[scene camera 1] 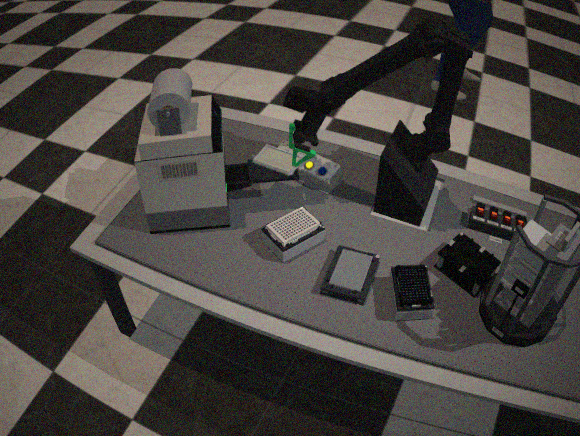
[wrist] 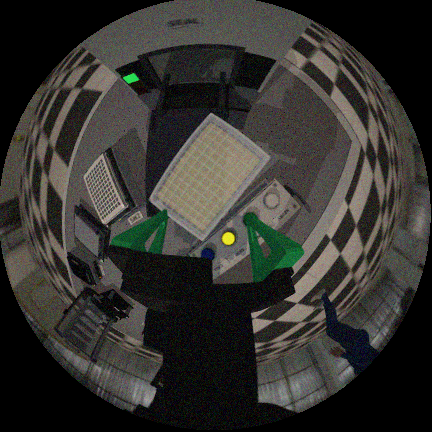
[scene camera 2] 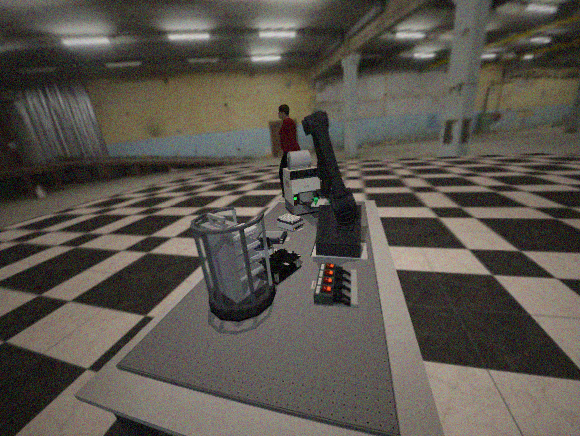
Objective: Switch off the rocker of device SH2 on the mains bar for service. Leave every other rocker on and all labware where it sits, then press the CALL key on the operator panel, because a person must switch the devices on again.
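Where they show: gripper, fingertip midpoint: (scene camera 1: 292,156) (wrist: 207,215) (scene camera 2: 322,203); arm's base at its link origin: (scene camera 1: 410,151) (scene camera 2: 345,219).
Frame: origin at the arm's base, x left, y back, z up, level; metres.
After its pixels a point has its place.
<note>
The mains bar (scene camera 1: 487,228) @(x 0.316, y -0.071, z -0.127 m) (scene camera 2: 354,290) @(x 0.373, y 0.077, z -0.134 m) lies right of the arm's base in scene camera 1. Its visible rockers glow orange-red; I cannot read which belongs to SH2. The operator panel (scene camera 1: 333,178) @(x -0.203, y -0.128, z -0.102 m) (wrist: 287,199) @(x -0.409, y -0.087, z -0.079 m) is at the back, left of the base. Its blue CALL key (scene camera 1: 322,171) @(x -0.237, y -0.137, z -0.082 m) (wrist: 208,254) @(x -0.243, y -0.132, z -0.080 m) sits at one end, beside a yellow key (scene camera 1: 309,164) @(x -0.289, y -0.124, z -0.083 m) (wrist: 228,238) @(x -0.289, y -0.124, z -0.083 m); in the wrist view my black gripper body partly covers its lower edge. My gripper (scene camera 1: 294,155) @(x -0.315, y -0.188, z -0.021 m) (wrist: 207,215) @(x -0.315, y -0.188, z -0.021 m) is open and empty above the panel; one green fingertip overlaps the green key in the wrist view.
A gridded plate (scene camera 1: 274,159) @(x -0.353, y -0.227, z -0.018 m) (wrist: 210,175) @(x -0.351, y -0.213, z -0.022 m) lies beside the panel, in front of the sealer (scene camera 1: 182,185) @(x -0.492, y -0.491, z 0.024 m). A white well plate (scene camera 1: 294,226) @(x -0.199, y -0.390, z -0.081 m) (wrist: 105,189) @(x -0.214, y -0.370, z -0.083 m), a grey-topped device (scene camera 1: 351,270) @(x -0.006, y -0.433, z -0.115 m), a black rack (scene camera 1: 412,286) @(x 0.169, y -0.437, z -0.084 m), a black device (scene camera 1: 462,260) @(x 0.272, y -0.280, z -0.090 m) and a caged carousel (scene camera 1: 515,327) @(x 0.485, y -0.447, z -0.083 m) (scene camera 2: 240,307) @(x 0.589, y -0.273, z -0.101 m) stand on the table.
</note>
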